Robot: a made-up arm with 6 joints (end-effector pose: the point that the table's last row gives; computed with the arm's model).
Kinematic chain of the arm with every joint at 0, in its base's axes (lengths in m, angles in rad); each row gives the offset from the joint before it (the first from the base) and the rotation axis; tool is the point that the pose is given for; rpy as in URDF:
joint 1: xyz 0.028 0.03 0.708 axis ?
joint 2: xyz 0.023 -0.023 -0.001 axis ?
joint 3: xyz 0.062 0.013 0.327 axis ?
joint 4: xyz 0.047 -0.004 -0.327 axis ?
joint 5: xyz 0.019 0 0.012 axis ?
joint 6: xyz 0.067 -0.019 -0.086 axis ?
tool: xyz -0.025 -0.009 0.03 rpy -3.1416 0 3.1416
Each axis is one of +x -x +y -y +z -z.
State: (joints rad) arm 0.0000 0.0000 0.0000 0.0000 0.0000 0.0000
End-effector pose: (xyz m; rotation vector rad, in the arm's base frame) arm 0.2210 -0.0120 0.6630 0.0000 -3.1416 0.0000
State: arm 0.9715 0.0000 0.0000 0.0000 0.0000 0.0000
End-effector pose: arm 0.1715 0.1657 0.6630 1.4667 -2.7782 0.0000
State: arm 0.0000 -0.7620 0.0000 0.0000 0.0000 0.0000
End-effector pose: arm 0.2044 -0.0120 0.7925 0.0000 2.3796 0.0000
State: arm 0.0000 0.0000 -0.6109 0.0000 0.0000 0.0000
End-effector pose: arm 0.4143 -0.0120 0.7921 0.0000 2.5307 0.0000
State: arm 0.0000 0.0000 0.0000 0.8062 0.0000 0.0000
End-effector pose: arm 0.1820 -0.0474 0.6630 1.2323 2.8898 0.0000
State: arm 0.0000 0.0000 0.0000 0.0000 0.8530 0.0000
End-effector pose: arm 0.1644 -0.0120 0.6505 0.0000 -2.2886 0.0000
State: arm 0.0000 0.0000 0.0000 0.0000 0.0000 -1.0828
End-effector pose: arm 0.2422 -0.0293 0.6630 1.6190 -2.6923 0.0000
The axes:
joint 1: +z
joint 2: +y
joint 3: +y
joint 4: -z
joint 5: +y
joint 6: -z

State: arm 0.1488 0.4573 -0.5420 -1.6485 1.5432 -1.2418
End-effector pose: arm 0.3812 0.0370 0.5985 1.6073 -0.1490 0.4988
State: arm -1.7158 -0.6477 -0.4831 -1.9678 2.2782 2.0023
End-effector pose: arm -0.0807 -0.1595 0.9244 -1.1711 0.6745 2.4297
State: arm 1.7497 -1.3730 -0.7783 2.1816 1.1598 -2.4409
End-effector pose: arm 0.0195 0.0848 1.0811 -0.7573 -0.6474 1.8262
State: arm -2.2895 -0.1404 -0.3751 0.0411 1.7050 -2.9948
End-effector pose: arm -0.1451 -0.1288 0.6905 -0.6708 1.8866 0.6096
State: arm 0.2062 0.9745 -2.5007 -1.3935 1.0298 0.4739
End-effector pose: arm 0.7274 0.1511 0.8833 -0.2152 1.9422 -1.3171
